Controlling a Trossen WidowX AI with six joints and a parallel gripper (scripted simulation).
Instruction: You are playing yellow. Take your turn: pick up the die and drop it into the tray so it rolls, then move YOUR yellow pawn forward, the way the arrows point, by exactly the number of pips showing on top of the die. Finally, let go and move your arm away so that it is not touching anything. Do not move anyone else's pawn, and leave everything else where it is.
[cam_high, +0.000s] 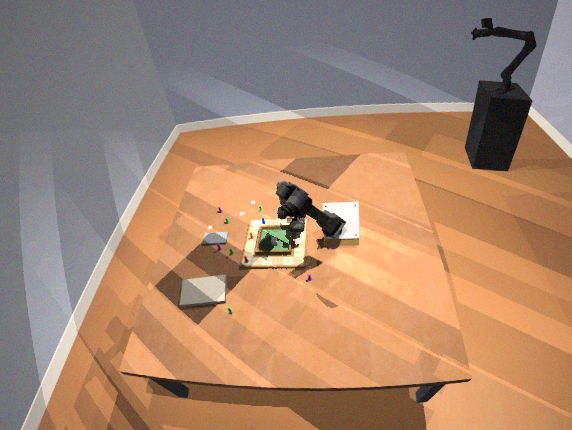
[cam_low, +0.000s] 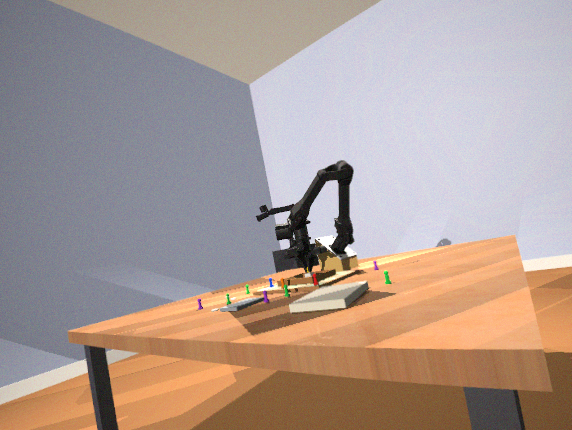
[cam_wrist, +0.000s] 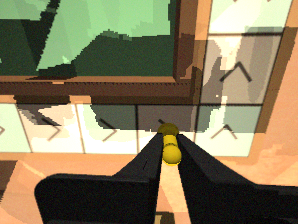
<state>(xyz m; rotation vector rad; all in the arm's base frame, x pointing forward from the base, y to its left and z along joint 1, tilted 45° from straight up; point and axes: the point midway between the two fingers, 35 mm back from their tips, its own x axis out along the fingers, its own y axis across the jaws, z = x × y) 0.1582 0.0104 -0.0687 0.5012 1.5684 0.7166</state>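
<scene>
My gripper tip is 1 cm below the yellow pawn. From my gripper tip the other things lie so: blue pawn: 19 cm ahead, 2 cm to the right; then green tray: 10 cm ahead, 8 cm to the left, 2 cm below; then white die: 10 cm ahead, 10 cm to the left.
</scene>
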